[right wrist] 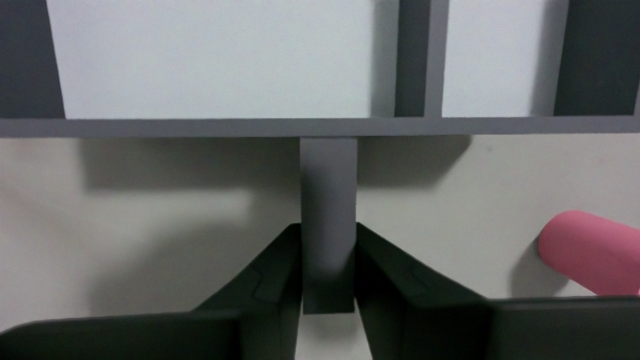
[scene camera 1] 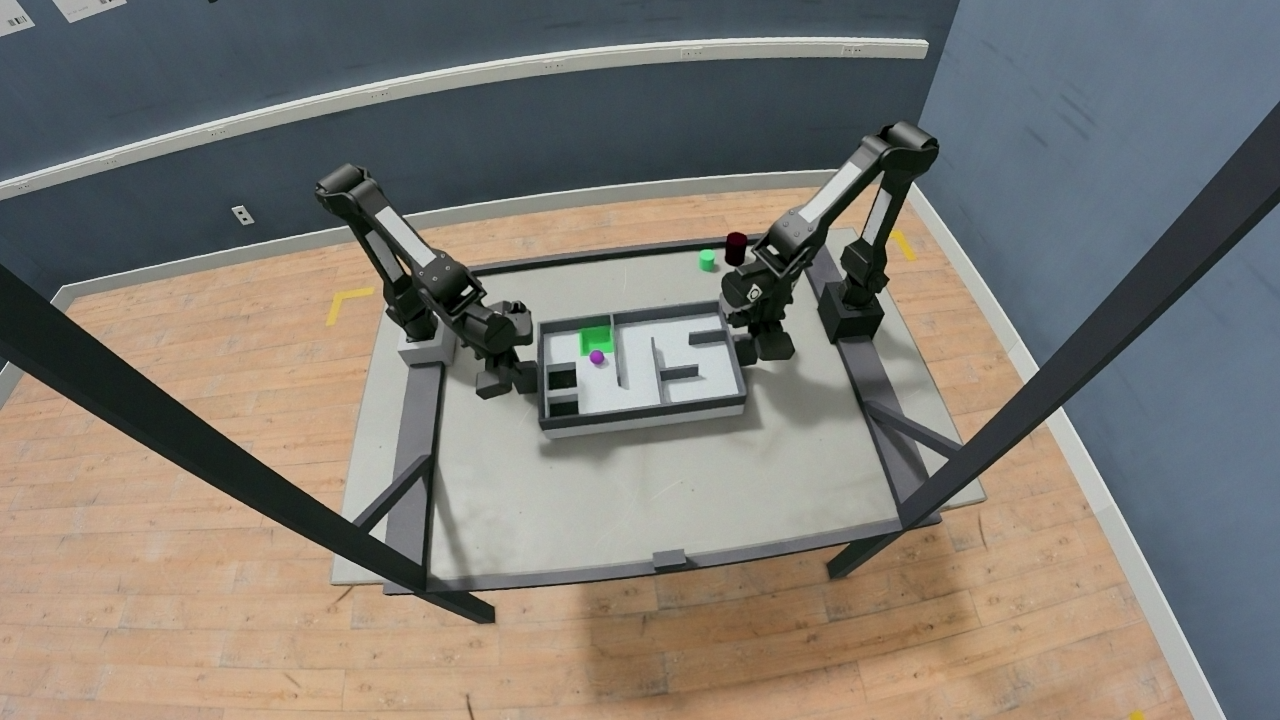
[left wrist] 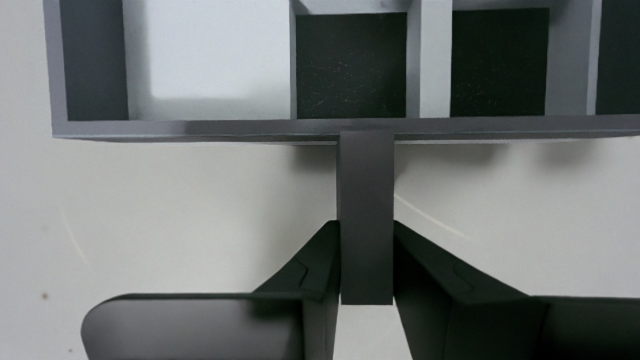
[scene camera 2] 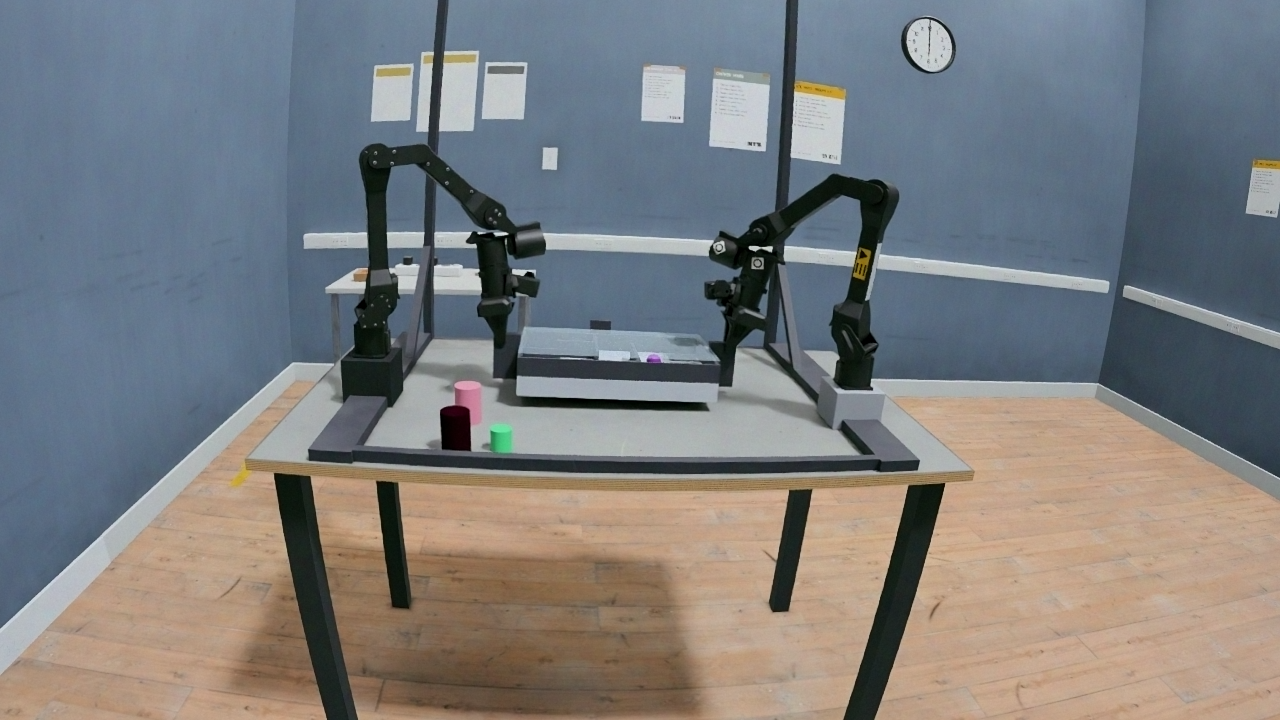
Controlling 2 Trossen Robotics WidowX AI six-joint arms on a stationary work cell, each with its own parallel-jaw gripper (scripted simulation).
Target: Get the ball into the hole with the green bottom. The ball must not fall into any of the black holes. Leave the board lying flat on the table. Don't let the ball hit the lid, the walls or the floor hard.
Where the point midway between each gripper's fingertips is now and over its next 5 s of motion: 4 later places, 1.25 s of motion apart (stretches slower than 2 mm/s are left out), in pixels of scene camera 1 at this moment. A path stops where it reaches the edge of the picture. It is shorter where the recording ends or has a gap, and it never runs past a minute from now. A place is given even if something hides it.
My left gripper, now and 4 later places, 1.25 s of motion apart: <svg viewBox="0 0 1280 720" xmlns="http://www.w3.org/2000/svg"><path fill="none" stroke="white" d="M519 371L519 371L521 373L506 358L566 268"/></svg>
My right gripper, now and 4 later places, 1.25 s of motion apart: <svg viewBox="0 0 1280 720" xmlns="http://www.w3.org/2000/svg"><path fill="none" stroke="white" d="M750 341L751 341L750 346L754 334L702 275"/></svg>
